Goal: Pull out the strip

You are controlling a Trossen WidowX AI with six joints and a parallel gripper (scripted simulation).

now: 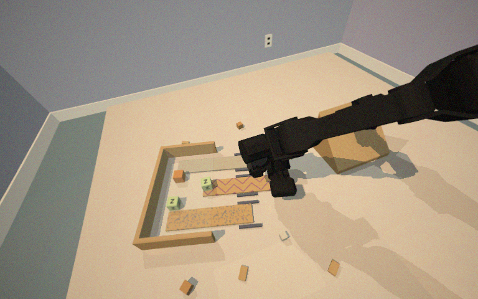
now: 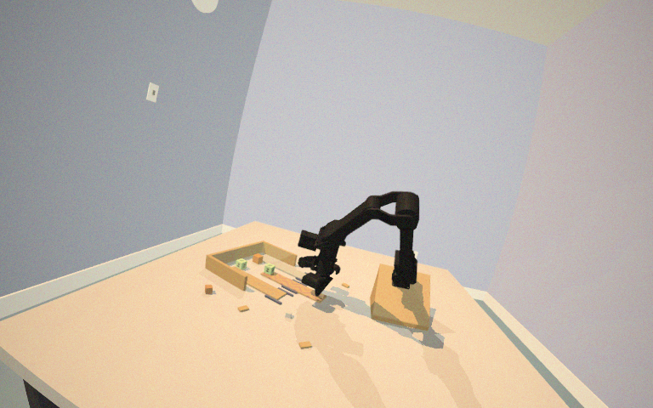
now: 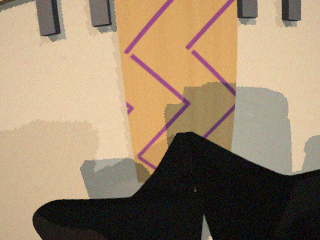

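My gripper tip is now 100 mm short of the orange zigzag strip and 30 mm to the left of it.
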